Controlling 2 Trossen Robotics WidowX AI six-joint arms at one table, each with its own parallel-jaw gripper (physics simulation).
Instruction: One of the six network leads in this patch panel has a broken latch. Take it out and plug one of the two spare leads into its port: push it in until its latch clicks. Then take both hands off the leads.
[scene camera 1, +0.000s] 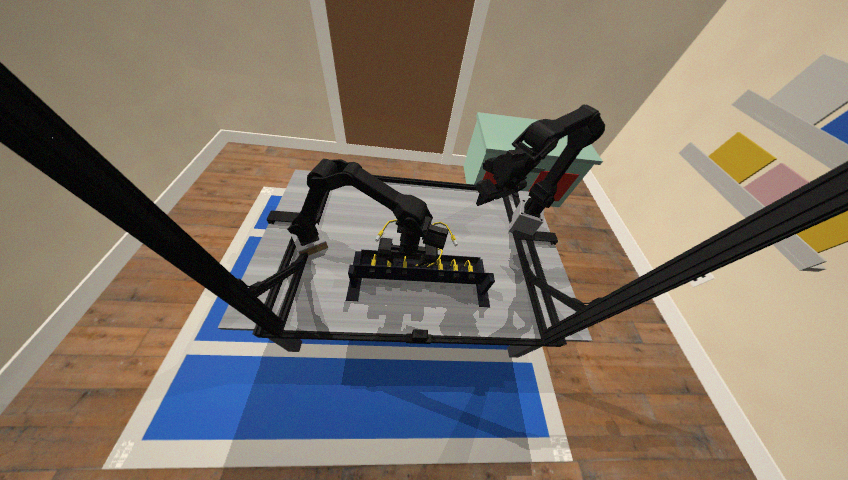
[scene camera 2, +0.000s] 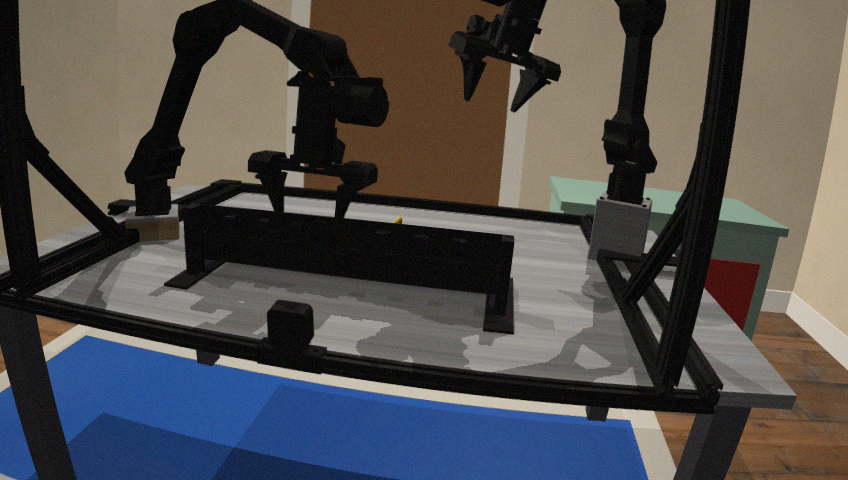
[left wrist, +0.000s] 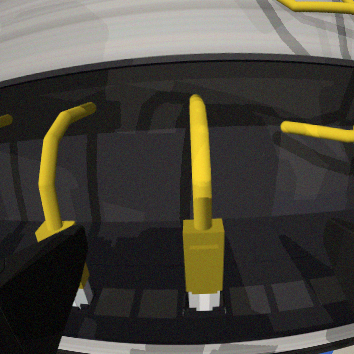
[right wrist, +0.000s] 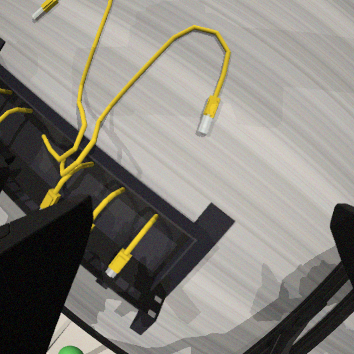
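Where they show: left gripper, between the fingertips: (scene camera 1: 405, 264) (left wrist: 209, 236); right gripper, between the fingertips: (scene camera 2: 490, 106) (right wrist: 219, 212); left arm's base, origin of its link: (scene camera 1: 307, 236) (scene camera 2: 152, 211); right arm's base, origin of its link: (scene camera 1: 532, 210) (scene camera 2: 625, 199).
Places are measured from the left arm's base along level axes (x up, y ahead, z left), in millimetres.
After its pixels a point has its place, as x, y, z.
Observation:
The black patch panel (scene camera 1: 416, 275) {16, 266, -342} (scene camera 2: 351, 255) {11, 296, -363} (right wrist: 212, 220) {-40, 532, -389} stands on the table with yellow leads plugged in along it. My left gripper (scene camera 2: 310, 214) {41, 248, -296} (left wrist: 209, 236) {41, 248, -296} is open and low over the panel, its fingers either side of the third lead from the left (left wrist: 203, 257) {41, 248, -296}. Its left-hand finger partly covers the neighbouring lead (left wrist: 48, 175) {41, 216, -245}. My right gripper (scene camera 2: 491, 104) {227, 537, -306} (right wrist: 219, 212) {227, 537, -306} is open and empty, high above the table at the right. One spare lead (scene camera 1: 453, 239) {-37, 512, -251} (right wrist: 212, 107) {-31, 519, -247} and the other spare lead (scene camera 1: 379, 235) {-36, 247, -91} (right wrist: 49, 6) {-38, 259, -89} lie behind the panel. I cannot tell which latch is broken.
Cables of the spare leads run over the panel's back edge near the fourth lead (right wrist: 50, 199) {51, 353, -363}. The rightmost lead (right wrist: 120, 261) {51, 441, -421} stands near the panel's end. A black frame (scene camera 1: 333, 336) {-50, -52, -367} (scene camera 2: 416, 380) {-58, 299, -597} borders the table, with a small black box (scene camera 2: 289, 325) {-7, 173, -526} on its front bar.

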